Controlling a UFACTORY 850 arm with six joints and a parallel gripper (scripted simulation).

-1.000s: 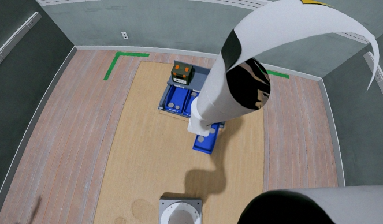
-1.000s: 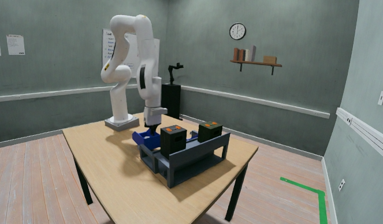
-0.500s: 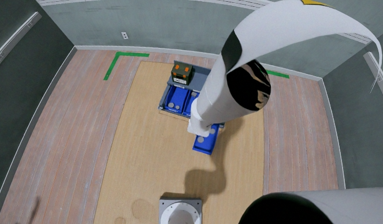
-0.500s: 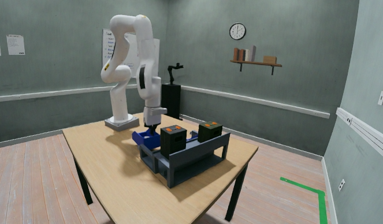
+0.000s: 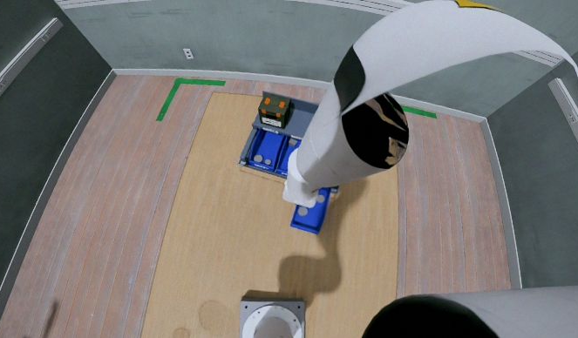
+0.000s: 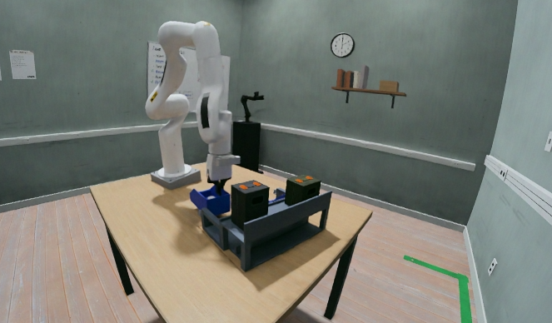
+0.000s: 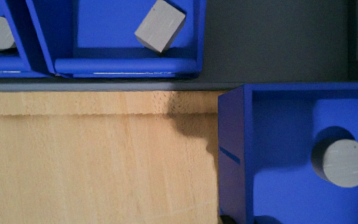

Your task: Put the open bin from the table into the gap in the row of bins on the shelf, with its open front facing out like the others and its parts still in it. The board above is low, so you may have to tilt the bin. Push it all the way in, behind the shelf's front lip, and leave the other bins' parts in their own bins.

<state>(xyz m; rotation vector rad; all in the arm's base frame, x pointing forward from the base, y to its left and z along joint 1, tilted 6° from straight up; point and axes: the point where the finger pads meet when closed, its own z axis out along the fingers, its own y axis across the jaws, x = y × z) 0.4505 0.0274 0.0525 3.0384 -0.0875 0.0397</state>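
Now: hand 1 cm past the blue bin, 5 cm to the left of it and 2 cm above it. Also, from my hand: shelf 22 cm ahead, 5 cm to the left, 3 cm below; grey cylinder part 3 cm ahead, 8 cm to the right, 5 cm below.
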